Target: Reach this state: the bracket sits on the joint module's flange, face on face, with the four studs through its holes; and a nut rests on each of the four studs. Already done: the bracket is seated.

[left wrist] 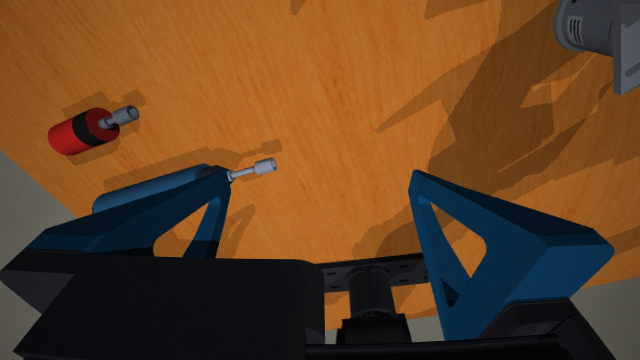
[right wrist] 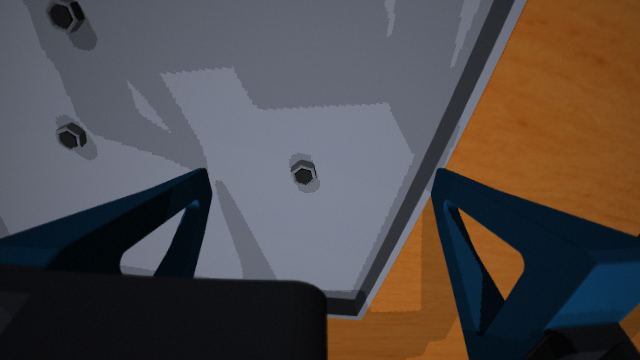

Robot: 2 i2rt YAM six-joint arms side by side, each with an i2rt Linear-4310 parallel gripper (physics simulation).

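Seen in the pictures: left gripper, fingertip midpoint: point(left wrist: 319, 180); right gripper, fingertip midpoint: point(right wrist: 321, 180); left arm's base, origin of the base link: point(left wrist: 367, 271).
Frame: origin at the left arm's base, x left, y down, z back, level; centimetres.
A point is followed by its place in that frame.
A grey joint module point(left wrist: 590, 30) {z -31.4, x -18.5, y -3.4 cm} lies at the upper right of the left wrist view, with part of the light grey bracket point(left wrist: 627, 62) {z -29.9, x -18.8, y -6.6 cm} against its end. The studs do not show. In the right wrist view three small hex nuts lie apart in a grey tray point(right wrist: 464, 95) {z -27.2, x -48.7, y -1.2 cm}: one nut point(right wrist: 303, 172) {z -31.6, x -43.3, y -0.9 cm} near the middle, a second nut point(right wrist: 71, 136) {z -41.1, x -42.0, y -0.9 cm} at the left and a third nut point(right wrist: 65, 16) {z -41.1, x -46.7, y -0.9 cm} at the upper left. My right gripper point(right wrist: 321, 180) {z -30.9, x -43.4, y -1.3 cm} is open above the tray, with the middle nut in view between its fingertips. My left gripper point(left wrist: 319, 180) {z -28.6, x 1.7, y -12.8 cm} is open and empty above the table.
A red nut driver point(left wrist: 84, 131) {z -31.2, x 23.8, y -3.4 cm} lies at the left on the wooden table point(left wrist: 320, 100) {z -28.3, x 2.0, y 0.0 cm}. A blue nut driver point(left wrist: 150, 187) {z -23.8, x 21.5, y -3.1 cm} lies partly hidden behind my left gripper's left finger. A dark plate point(left wrist: 410, 267) {z -1.5, x -6.4, y -1.0 cm} with a black cylindrical part point(left wrist: 371, 292) {z -3.1, x -0.2, y -5.2 cm} shows at the bottom.
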